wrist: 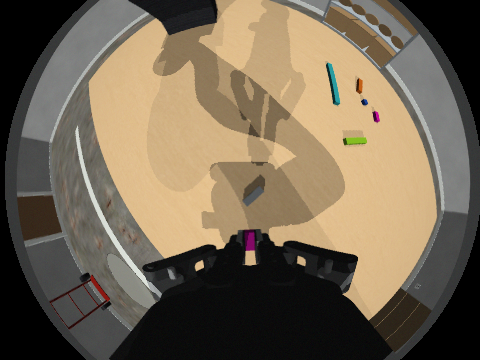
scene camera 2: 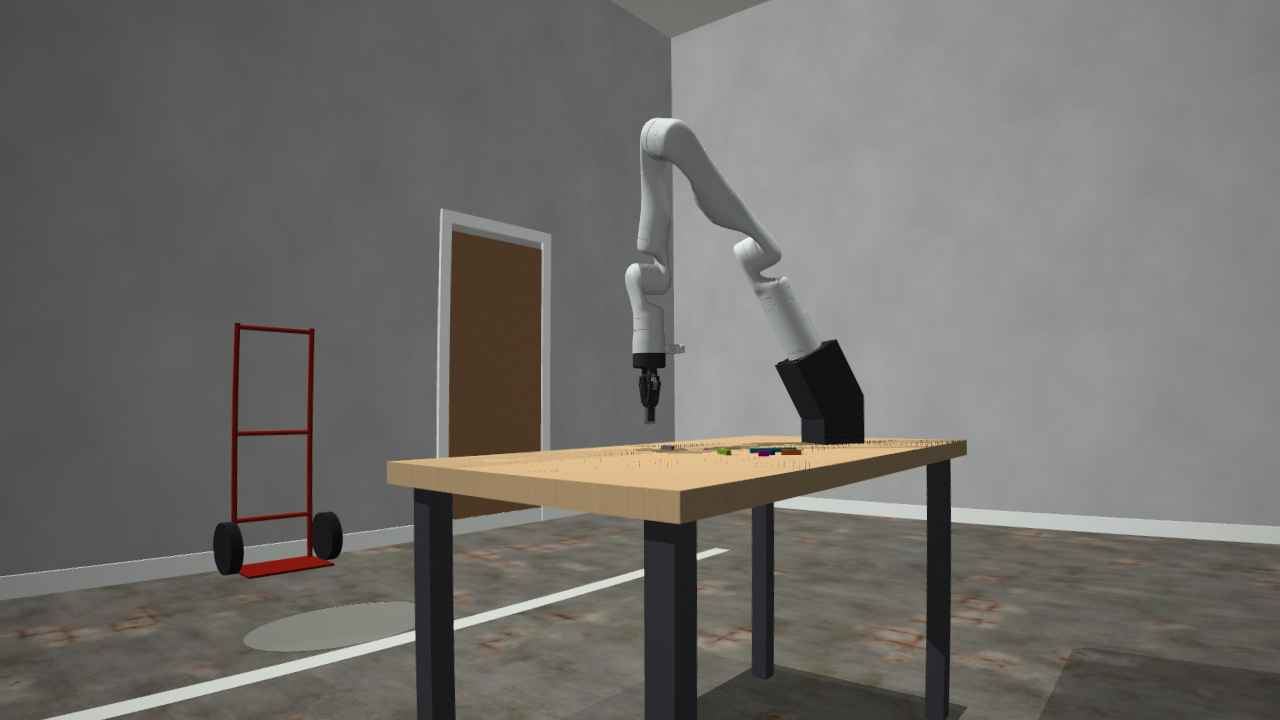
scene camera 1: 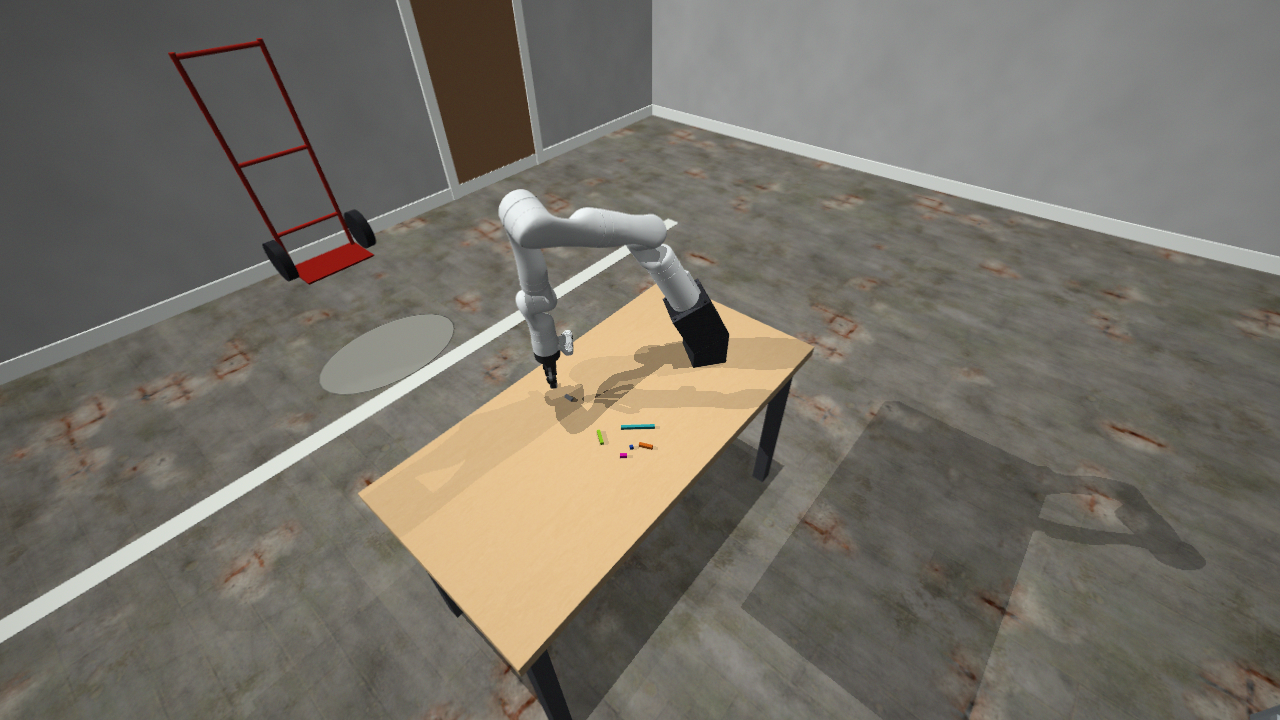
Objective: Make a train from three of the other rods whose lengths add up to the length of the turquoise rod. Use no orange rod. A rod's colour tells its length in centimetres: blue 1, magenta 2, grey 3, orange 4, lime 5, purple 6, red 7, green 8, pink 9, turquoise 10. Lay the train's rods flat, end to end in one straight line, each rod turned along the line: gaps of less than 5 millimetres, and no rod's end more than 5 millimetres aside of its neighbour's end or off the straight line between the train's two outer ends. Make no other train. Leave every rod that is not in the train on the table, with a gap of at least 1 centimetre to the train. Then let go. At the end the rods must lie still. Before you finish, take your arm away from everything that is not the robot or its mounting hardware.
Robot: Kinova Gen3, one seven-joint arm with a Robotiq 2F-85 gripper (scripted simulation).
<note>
I see my gripper point(scene camera 2: 649, 423).
My gripper shows as well in the wrist view point(wrist: 249, 238).
</note>
